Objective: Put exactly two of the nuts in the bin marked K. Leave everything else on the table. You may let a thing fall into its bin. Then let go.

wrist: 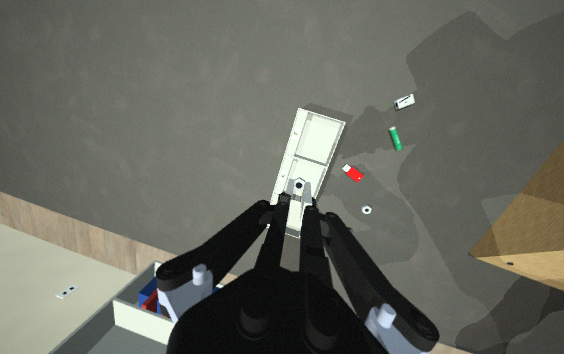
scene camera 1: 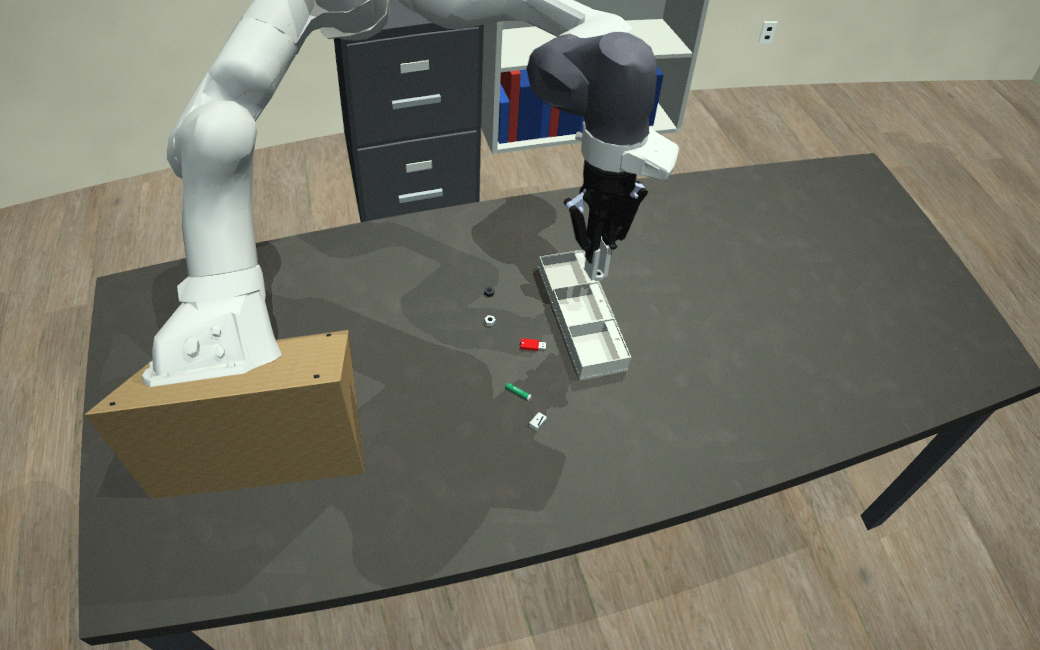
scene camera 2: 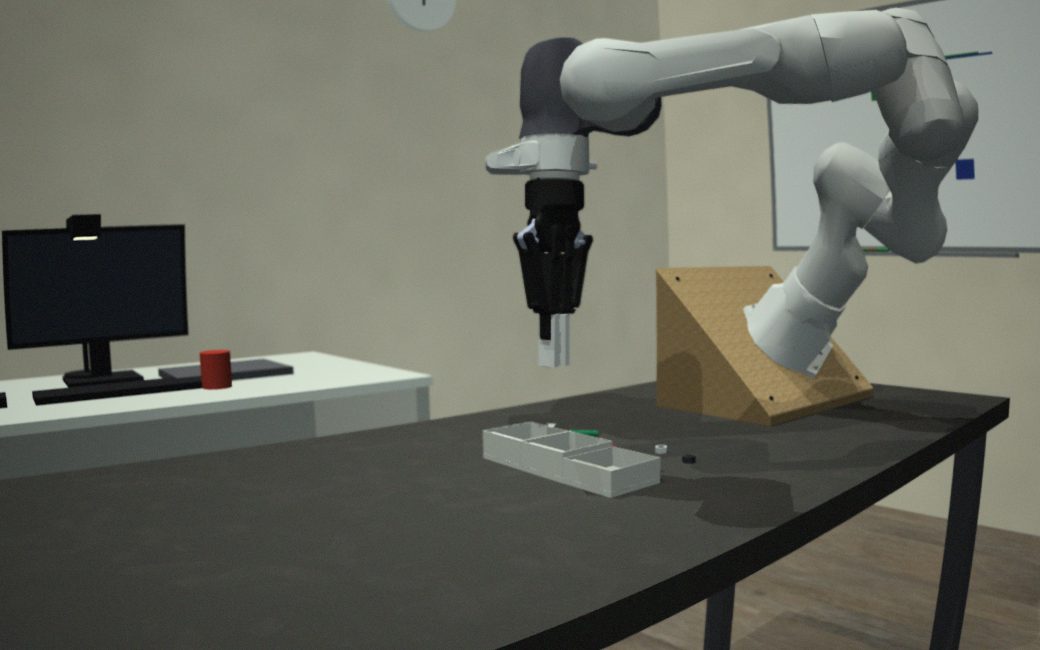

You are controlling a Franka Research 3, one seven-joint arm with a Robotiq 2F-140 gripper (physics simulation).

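Note:
My gripper is shut on a silver nut, held between the fingertips high above the white three-compartment tray. In the wrist view the tips overlap the tray's middle compartment. The letters on the bins are too small to read now. Another silver nut lies on the table beside the tray, towards the arm's base. A small black piece, which looks like a nut, lies near it.
A red USB stick, a green battery-like cylinder and a silver sharpener lie beside the tray. The wooden base block stands under the arm.

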